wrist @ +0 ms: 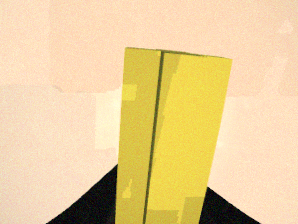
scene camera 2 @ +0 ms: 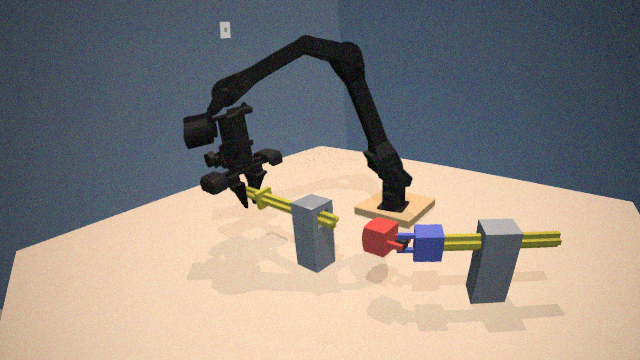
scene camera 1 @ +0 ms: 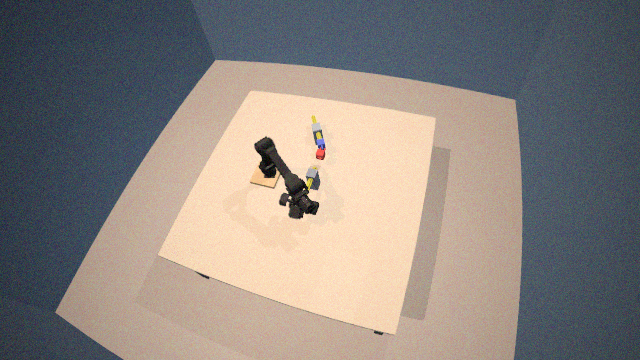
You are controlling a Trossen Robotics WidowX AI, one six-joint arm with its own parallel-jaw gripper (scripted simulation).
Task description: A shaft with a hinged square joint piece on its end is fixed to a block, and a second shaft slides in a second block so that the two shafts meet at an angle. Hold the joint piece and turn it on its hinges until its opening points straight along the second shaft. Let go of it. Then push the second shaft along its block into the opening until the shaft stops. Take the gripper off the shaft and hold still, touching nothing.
Labels:
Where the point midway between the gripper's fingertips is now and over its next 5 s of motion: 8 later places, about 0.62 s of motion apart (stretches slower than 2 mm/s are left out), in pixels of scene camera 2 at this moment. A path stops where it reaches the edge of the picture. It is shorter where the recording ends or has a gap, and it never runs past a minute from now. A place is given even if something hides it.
The gripper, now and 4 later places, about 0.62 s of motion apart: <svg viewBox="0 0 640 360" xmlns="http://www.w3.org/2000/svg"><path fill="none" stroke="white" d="M250 205L255 208L264 212L271 215L278 218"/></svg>

